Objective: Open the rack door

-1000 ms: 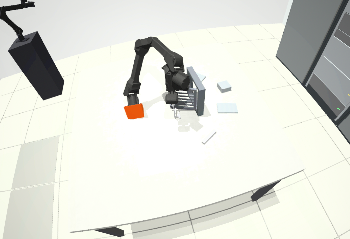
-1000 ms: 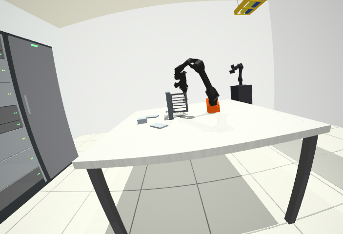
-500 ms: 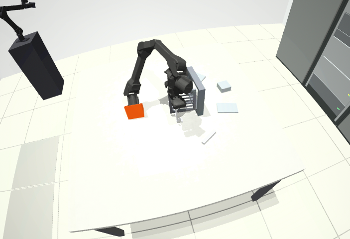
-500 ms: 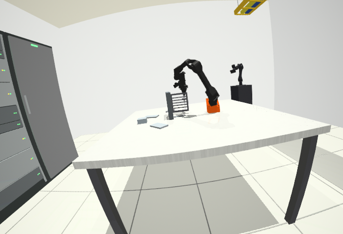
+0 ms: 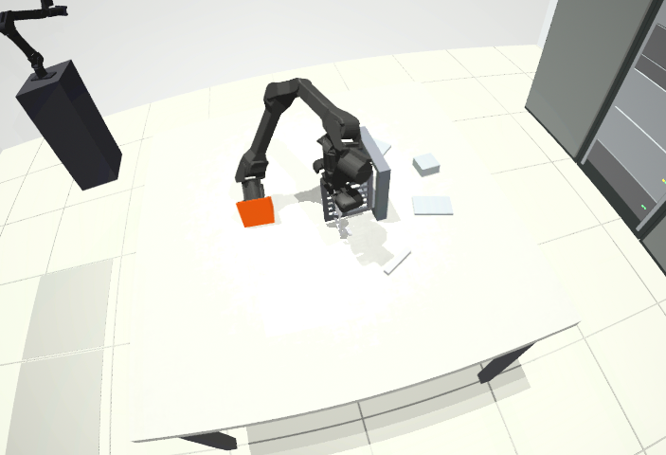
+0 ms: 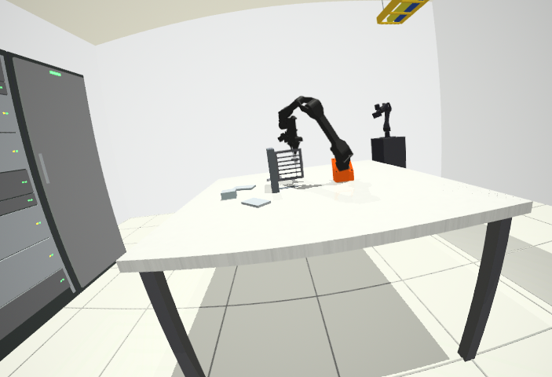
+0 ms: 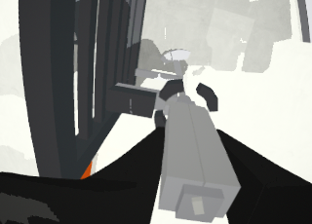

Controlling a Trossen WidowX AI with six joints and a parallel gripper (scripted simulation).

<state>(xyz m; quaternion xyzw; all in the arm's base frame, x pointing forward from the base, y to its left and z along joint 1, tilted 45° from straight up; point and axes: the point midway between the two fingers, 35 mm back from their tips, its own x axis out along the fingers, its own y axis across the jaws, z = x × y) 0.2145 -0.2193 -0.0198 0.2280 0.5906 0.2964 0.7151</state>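
Right now my gripper tip is 3 cm above the upright handle and 1 cm short of it. From my gripper tip the other things lie so: flat grey plate (33 cm ahead, 15 cm below, 2 cm to the left).
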